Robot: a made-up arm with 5 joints. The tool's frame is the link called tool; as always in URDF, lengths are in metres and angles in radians. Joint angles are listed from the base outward.
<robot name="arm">
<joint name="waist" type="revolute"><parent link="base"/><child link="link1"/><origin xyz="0 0 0.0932" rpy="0 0 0"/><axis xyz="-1 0 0"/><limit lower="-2.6" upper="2.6"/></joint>
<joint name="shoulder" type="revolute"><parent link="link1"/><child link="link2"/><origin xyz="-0.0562 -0.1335 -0.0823" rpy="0 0 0"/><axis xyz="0 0 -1"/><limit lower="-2.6" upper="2.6"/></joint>
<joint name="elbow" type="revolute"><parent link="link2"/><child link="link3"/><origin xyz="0.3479 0.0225 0.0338" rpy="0 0 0"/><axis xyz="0 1 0"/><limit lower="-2.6" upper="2.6"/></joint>
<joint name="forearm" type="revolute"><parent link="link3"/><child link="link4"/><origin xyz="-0.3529 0.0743 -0.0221" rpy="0 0 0"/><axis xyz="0 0 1"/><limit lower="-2.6" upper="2.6"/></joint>
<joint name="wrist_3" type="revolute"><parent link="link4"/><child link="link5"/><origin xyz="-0.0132 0.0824 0.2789" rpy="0 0 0"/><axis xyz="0 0 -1"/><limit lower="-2.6" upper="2.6"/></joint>
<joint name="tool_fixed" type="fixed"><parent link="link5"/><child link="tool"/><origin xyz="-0.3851 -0.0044 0.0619" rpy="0 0 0"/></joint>
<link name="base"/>
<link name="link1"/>
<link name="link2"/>
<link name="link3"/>
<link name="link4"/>
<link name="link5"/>
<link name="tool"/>
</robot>
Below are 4 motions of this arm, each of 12 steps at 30 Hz.
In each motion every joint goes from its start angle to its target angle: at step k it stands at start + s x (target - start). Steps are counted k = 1, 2, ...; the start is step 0. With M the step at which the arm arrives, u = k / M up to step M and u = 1 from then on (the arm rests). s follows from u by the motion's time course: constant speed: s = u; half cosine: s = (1 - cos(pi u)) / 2; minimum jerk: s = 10 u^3 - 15 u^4 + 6 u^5.
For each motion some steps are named. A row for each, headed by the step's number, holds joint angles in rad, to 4 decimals.
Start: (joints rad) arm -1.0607 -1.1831 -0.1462 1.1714 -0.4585
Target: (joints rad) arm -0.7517 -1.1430 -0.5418 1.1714 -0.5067
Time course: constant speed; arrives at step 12
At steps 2, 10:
2: -1.0092 -1.1764 -0.2121 1.1714 -0.4665
10: -0.8032 -1.1497 -0.4759 1.1714 -0.4987

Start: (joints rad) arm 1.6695 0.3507 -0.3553 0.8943 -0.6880
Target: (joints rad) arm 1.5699 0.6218 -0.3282 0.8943 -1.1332
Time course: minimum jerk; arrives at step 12
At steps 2, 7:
2: 1.6660 0.3603 -0.3543 0.8943 -0.7038
7: 1.6044 0.5278 -0.3376 0.8943 -0.9789

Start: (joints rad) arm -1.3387 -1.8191 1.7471 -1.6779 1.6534
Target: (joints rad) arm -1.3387 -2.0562 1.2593 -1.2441 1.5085
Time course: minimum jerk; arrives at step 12
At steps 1, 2, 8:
1: -1.3387 -1.8203 1.7446 -1.6757 1.6527
2: -1.3387 -1.8275 1.7298 -1.6625 1.6483
8: -1.3387 -2.0064 1.3617 -1.3351 1.5389

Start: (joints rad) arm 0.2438 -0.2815 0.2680 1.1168 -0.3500
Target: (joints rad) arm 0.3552 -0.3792 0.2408 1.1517 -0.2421
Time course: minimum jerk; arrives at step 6
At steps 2, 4, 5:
2: 0.2672 -0.3020 0.2623 1.1241 -0.3274
4: 0.3318 -0.3587 0.2465 1.1444 -0.2647
5: 0.3512 -0.3757 0.2418 1.1505 -0.2459

